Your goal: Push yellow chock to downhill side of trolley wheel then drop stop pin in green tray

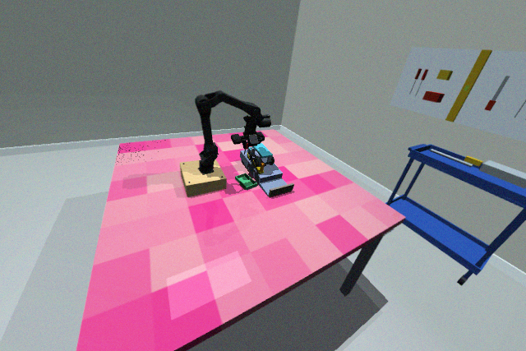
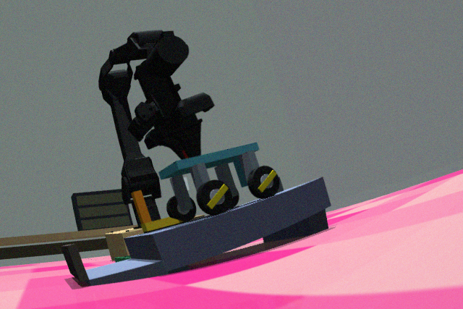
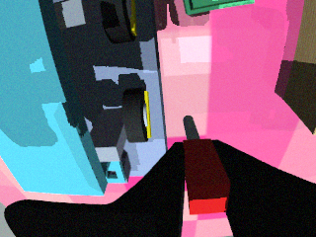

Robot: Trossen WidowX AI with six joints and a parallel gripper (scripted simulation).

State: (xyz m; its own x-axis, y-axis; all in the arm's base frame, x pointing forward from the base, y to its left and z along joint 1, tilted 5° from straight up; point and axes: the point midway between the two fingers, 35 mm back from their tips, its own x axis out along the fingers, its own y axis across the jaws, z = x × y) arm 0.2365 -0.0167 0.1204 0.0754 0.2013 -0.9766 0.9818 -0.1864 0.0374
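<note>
Right now the green tray is 16 cm below my gripper tip, 10 cm to the right of it and 6 cm behind it. From my gripper tip the other things lie so: yellow chock 12 cm to the right, 8 cm below, 2 cm ahead; trolley 9 cm ahead, 5 cm below, 4 cm to the right; red-headed stop pin right at my gripper tip.
</note>
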